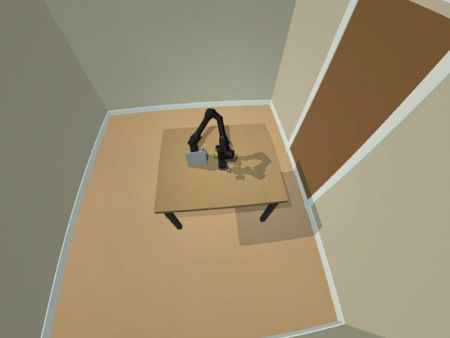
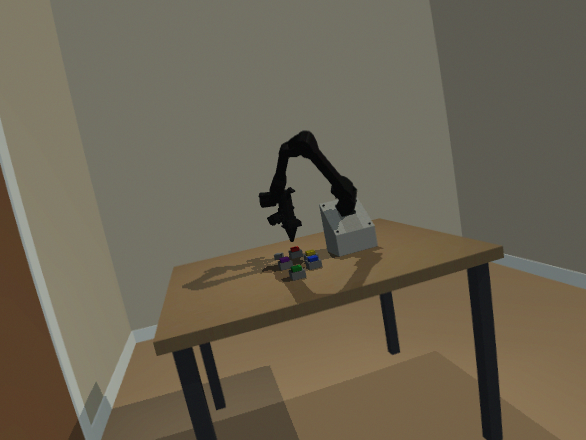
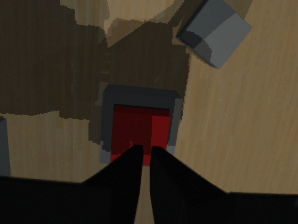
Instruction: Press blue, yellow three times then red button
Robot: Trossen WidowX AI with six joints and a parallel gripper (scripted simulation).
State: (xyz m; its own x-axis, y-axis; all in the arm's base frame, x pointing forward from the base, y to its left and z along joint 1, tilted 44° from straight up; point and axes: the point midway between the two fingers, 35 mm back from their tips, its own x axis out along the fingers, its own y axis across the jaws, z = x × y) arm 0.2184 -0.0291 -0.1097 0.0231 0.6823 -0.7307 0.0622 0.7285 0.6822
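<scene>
The red button lies 30 mm below my gripper tip. Also, from my gripper tip: blue button: 220 mm to the left, 30 mm below; then yellow button: 130 mm to the left, 30 mm below, 30 mm behind; then purple button: 130 mm to the left, 80 mm ahead, 30 mm below.
</scene>
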